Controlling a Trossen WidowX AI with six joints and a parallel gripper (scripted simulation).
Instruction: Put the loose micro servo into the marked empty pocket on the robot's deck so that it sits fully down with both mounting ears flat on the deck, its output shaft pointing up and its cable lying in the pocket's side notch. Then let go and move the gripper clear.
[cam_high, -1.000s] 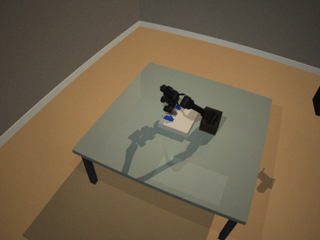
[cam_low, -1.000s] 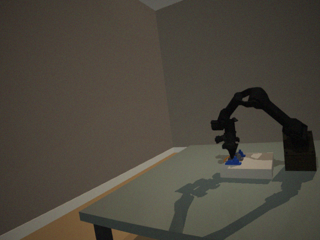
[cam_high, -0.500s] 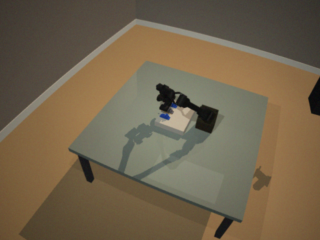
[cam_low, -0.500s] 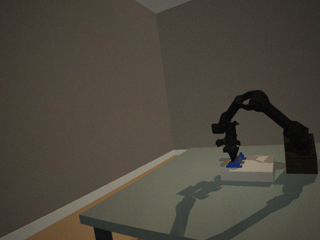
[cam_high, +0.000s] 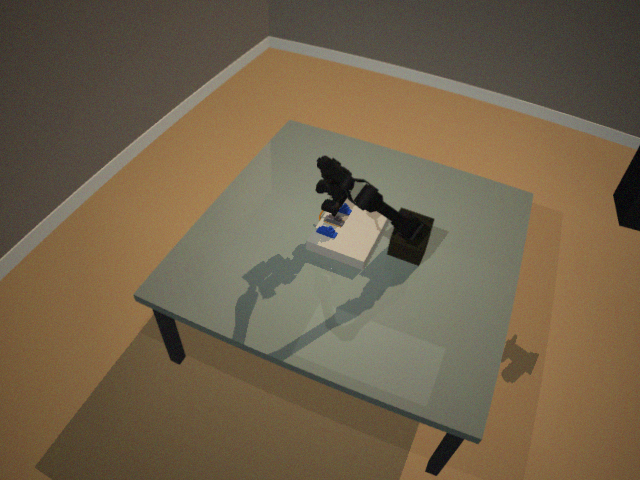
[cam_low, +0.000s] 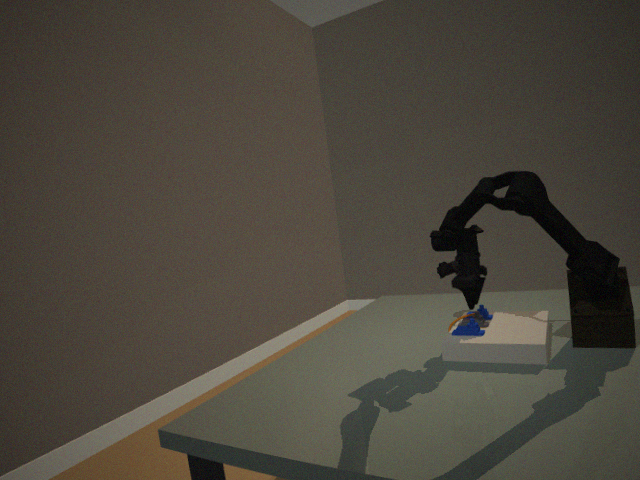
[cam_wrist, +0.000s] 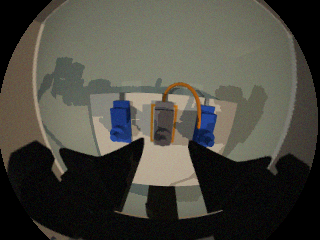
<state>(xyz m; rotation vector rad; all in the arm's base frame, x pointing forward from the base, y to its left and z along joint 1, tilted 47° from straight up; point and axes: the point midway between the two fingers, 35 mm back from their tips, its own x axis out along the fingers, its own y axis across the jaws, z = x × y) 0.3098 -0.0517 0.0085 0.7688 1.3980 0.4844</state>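
My gripper tip is 10 cm past the white deck, 8 cm above it and 2 cm to the right of it.
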